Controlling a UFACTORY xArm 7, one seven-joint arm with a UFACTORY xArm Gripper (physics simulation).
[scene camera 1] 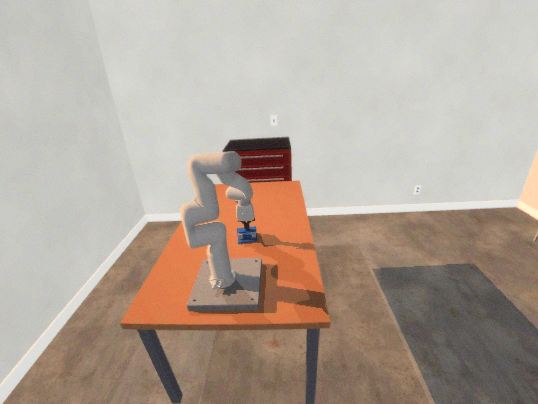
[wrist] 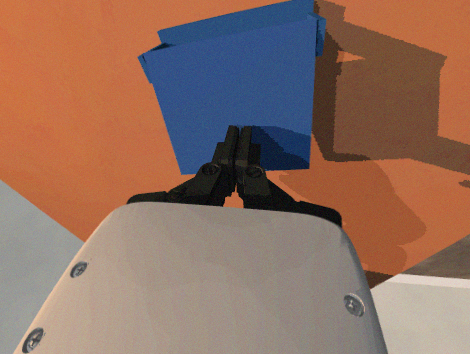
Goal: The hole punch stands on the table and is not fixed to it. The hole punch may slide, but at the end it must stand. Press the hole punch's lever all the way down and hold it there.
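The blue hole punch stands upright on the orange table, in front of the robot's base. Its broad, flat blue lever faces up in the wrist view, with the near edge low in the picture. My gripper is shut and empty. Its fingertips are over the near part of the lever, close above it or touching it; which of the two I cannot tell. The gripper's shadow falls on the lever's near right corner. How far down the lever is cannot be made out in the scene view, where the punch is small.
The orange table carries the robot's grey base plate, nearer the scene camera than the punch. A red drawer cabinet stands beyond the table's far end. Dark shadows of the arm and punch fall to the right of the punch.
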